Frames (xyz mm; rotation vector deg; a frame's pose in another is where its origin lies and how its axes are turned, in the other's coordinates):
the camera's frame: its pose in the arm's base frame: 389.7 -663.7 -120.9 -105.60 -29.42 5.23
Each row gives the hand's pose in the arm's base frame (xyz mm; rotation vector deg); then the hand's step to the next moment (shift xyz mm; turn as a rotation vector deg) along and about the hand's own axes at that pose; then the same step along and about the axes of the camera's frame.
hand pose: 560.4 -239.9 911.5 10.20 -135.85 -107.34
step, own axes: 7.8 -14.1 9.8 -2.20 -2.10 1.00
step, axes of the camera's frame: -9.2 10.7 12.5 1.73 2.55 0.87
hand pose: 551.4 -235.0 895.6 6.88 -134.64 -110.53
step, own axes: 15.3 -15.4 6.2 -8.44 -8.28 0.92
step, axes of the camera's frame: -17.0 9.6 11.4 5.92 10.26 0.55
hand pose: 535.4 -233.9 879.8 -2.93 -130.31 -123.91
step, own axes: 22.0 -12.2 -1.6 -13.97 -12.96 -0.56
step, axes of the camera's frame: -23.0 4.4 9.3 9.15 16.68 -1.18
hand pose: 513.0 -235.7 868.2 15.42 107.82 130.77
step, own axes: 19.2 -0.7 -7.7 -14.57 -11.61 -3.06
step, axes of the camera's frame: -19.7 -4.1 4.7 8.17 16.56 -3.91
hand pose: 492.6 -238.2 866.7 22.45 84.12 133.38
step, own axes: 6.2 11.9 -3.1 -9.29 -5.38 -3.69
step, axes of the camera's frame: -7.7 -10.5 -4.5 3.64 9.77 -4.49
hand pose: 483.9 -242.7 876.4 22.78 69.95 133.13
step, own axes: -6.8 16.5 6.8 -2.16 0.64 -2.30
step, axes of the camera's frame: 4.4 -13.0 -13.3 -0.83 1.67 -2.62
